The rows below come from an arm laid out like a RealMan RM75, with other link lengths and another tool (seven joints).
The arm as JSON. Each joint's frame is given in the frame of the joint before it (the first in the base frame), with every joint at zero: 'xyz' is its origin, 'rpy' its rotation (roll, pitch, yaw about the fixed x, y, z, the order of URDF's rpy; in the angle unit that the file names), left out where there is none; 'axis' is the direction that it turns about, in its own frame. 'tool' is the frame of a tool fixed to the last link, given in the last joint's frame.
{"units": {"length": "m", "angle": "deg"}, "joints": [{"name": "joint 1", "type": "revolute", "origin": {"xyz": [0.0, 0.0, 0.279]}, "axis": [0.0, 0.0, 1.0]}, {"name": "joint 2", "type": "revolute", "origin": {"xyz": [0.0, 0.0, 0.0]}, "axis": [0.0, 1.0, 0.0]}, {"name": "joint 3", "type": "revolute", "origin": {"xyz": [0.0, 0.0, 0.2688]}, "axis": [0.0, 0.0, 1.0]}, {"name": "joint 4", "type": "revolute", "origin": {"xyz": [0.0, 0.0, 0.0]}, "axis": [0.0, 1.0, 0.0]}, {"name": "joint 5", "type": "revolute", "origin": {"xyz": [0.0, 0.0, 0.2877]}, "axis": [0.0, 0.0, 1.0]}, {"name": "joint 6", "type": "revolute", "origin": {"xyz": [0.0, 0.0, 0.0]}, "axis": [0.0, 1.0, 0.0]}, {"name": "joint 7", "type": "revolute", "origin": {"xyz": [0.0, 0.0, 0.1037]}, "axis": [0.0, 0.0, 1.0]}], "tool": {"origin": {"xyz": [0.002, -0.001, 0.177], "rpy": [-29.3, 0.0, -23.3]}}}
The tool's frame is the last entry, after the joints.
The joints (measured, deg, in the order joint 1, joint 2, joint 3, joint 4, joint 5, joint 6, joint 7), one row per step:
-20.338, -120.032, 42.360, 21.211, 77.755, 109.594, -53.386
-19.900, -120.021, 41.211, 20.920, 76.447, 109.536, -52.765
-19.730, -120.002, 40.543, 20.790, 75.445, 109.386, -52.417
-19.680, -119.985, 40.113, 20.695, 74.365, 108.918, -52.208
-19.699, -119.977, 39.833, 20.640, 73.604, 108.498, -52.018
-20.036, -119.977, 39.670, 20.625, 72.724, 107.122, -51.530
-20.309, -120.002, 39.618, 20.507, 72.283, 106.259, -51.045
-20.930, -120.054, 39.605, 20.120, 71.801, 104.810, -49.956
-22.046, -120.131, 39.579, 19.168, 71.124, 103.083, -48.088
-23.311, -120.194, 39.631, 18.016, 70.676, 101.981, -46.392
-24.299, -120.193, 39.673, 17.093, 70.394, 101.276, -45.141
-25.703, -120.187, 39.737, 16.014, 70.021, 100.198, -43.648
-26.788, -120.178, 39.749, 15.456, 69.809, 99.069, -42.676
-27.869, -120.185, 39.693, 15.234, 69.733, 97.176, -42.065
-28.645, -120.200, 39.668, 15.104, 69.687, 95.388, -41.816
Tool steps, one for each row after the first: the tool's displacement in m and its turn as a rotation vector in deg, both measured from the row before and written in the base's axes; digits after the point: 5 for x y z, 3 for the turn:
-0.00529, 0.00323, 0.00932, 2.339, -0.896, 1.362
-0.00298, 0.00299, 0.00650, 1.578, -0.557, 0.858
-0.00270, 0.00421, 0.00547, 1.354, -0.444, 0.948
-0.00180, 0.00340, 0.00368, 0.971, -0.246, 0.673
-0.00216, 0.00810, 0.00236, 1.208, 0.266, 1.127
-0.00094, 0.00482, 0.00033, 0.689, 0.248, 0.623
-0.00058, 0.00783, -0.00158, 0.972, 0.618, 0.839
0.00111, 0.01018, -0.00323, 1.358, 0.732, 0.820
0.00399, 0.00764, -0.00443, 0.846, 0.478, 0.149
0.00344, 0.00525, -0.00339, 0.541, 0.361, -0.015
0.00520, 0.00786, -0.00434, 0.637, 0.545, -0.031
0.00365, 0.00731, -0.00304, 0.459, 0.626, 0.126
0.00190, 0.01012, -0.00348, 0.272, 0.930, 0.705
0.00013, 0.00855, -0.00326, 0.017, 0.741, 0.909

